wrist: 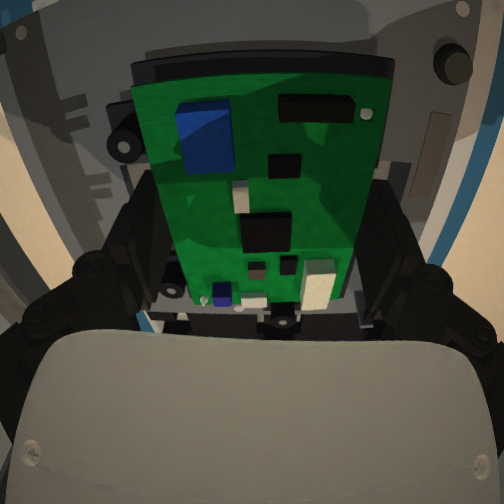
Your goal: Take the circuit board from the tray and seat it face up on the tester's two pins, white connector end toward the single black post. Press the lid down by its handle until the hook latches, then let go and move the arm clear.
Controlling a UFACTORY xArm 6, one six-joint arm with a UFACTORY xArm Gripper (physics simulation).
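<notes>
The green circuit board (260,185) fills the middle of the wrist view, face up, with a blue block, several black chips and a white connector (317,285) at its near right corner. My gripper (261,190) is shut on the board, with one black finger against its left edge and one against its right edge. The grey tester base (75,150) lies beneath it. Black round posts show beside and under the board at the left (124,145), lower left (172,289) and near edge (282,321). I cannot tell whether the board touches the tester.
A dark bar (262,64) runs along the board's far edge. A black round knob (452,64) stands at the top right of the grey base. A blue-edged rim (475,165) curves down the right side. The gripper's grey body (250,420) blocks the lower view.
</notes>
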